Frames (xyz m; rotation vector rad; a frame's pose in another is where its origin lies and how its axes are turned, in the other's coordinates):
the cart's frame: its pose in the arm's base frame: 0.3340 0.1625 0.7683 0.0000 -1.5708 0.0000
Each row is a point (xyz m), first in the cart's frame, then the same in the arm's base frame.
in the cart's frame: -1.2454 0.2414 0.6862
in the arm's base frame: -0.3522 0.4039 -0.4771
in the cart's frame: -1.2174 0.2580 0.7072
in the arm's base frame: -0.3732 0.4205 -0.4491
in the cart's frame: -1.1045 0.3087 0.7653
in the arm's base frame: -0.4313 0.4712 -0.3362
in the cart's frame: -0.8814 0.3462 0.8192
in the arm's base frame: -0.4852 0.5087 -0.1131
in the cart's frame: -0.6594 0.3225 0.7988
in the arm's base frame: -0.4648 0.4850 0.1089
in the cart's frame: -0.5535 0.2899 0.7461
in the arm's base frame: -0.4121 0.4524 0.2148
